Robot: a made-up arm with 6 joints.
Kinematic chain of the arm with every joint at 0, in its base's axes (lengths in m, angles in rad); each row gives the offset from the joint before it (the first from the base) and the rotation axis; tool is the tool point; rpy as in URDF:
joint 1: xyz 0 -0.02 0.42 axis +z
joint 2: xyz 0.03 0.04 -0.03 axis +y
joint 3: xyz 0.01 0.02 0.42 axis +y
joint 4: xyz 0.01 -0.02 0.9 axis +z
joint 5: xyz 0.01 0.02 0 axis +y
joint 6: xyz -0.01 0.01 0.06 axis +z
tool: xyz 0.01 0.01 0.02 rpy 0 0 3.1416
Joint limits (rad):
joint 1: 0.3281..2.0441
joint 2: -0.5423..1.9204
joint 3: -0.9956..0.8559
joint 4: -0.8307..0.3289
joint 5: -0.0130..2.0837
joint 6: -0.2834..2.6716
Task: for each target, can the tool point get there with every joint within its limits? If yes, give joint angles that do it. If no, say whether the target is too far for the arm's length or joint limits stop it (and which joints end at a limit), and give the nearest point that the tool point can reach.
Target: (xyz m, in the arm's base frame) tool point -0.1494 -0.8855 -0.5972
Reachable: no: joint limits stop it (at a limit: joint 1, joint 2, joint 3, joint 4, joint 5) | nearest point 0.6081 0.1868 -0.6198 | short by 1.313 m
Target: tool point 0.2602 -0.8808 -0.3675
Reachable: no: joint limits stop it (at a limit: joint 1, joint 2, joint 3, joint 4, joint 5, joint 6) | nearest point 0.6200 0.1804 -0.6186 | short by 1.148 m
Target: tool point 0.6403 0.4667 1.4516
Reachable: yes | joints 0.5394 1.1278 -0.7748 0.1456 0.5593 0.2002
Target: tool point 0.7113 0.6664 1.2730
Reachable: yes | joints 0.6907 0.3509 0.5689 0.0211 1.4106 2.0593
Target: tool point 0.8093 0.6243 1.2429
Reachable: yes | joints 0.6510 1.0868 -0.4506 -0.6200 1.6532 1.1930
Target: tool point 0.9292 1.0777 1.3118
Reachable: no: too far | nearest point 0.7793 0.9006 1.1599 | short by 0.277 m
